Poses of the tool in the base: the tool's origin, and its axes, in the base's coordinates. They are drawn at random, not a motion.
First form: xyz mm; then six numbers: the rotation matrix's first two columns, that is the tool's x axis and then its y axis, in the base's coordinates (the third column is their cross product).
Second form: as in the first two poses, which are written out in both.
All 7 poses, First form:
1: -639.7 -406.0 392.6 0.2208 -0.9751 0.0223 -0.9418 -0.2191 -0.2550
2: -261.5 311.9 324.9 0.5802 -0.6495 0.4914 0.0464 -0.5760 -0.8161
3: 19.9 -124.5 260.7 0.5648 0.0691 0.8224 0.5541 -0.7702 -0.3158
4: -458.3 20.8 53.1 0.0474 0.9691 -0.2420 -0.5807 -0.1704 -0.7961
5: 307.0 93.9 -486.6 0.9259 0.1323 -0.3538 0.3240 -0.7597 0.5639
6: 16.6 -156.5 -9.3 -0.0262 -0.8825 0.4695 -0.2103 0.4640 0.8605
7: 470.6 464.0 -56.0 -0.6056 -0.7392 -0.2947 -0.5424 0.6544 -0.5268
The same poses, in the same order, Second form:
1:
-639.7 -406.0 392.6
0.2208 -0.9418 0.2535
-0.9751 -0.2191 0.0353
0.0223 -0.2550 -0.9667

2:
-261.5 311.9 324.9
0.5802 0.0464 0.8131
-0.6495 -0.5760 0.4963
0.4914 -0.8161 -0.3041

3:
19.9 -124.5 260.7
0.5648 0.5541 0.6116
0.0691 -0.7702 0.6341
0.8224 -0.3158 -0.4733

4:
-458.3 20.8 53.1
0.0474 -0.5807 -0.8127
0.9691 -0.1704 0.1783
-0.2420 -0.7961 0.5547

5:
307.0 93.9 -486.6
0.9259 0.3240 -0.1942
0.1323 -0.7597 -0.6367
-0.3538 0.5639 -0.7463

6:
16.6 -156.5 -9.3
-0.0262 -0.2103 -0.9772
-0.8825 0.4640 -0.0762
0.4695 0.8605 -0.1977

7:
470.6 464.0 -56.0
-0.6056 -0.5424 0.5823
-0.7392 0.6544 -0.1592
-0.2947 -0.5268 -0.7972

